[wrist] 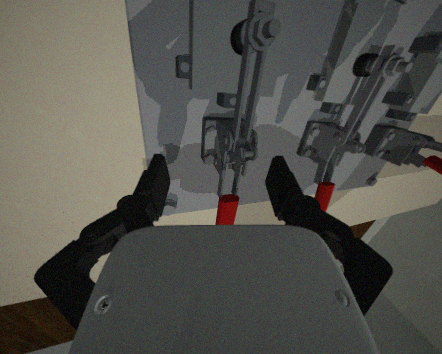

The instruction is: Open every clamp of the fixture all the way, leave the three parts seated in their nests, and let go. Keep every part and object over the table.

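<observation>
The grey fixture plate [187, 186] fills the upper middle and right of the wrist view. The nearest toggle clamp [245, 100] has its arm reaching up the view over a grey part [215, 50], with a black-tipped spindle at its end. Its red handle [227, 209] points down between the fingers, its lower end hidden by the gripper body. A second clamp [357, 105] lies the same way; its red handle [325, 195] is outside the right finger. A third clamp [397, 142] shows partly, with a red handle [434, 164]. My gripper [218, 168] is open and empty. Other parts are hard to distinguish.
Small grey blocks [227, 99] [183, 66] stand on the fixture around the clamps. The pale table top [65, 125] lies left of and below the fixture. A brown wooden strip [25, 320] shows at lower left, and a grey surface [415, 250] at lower right.
</observation>
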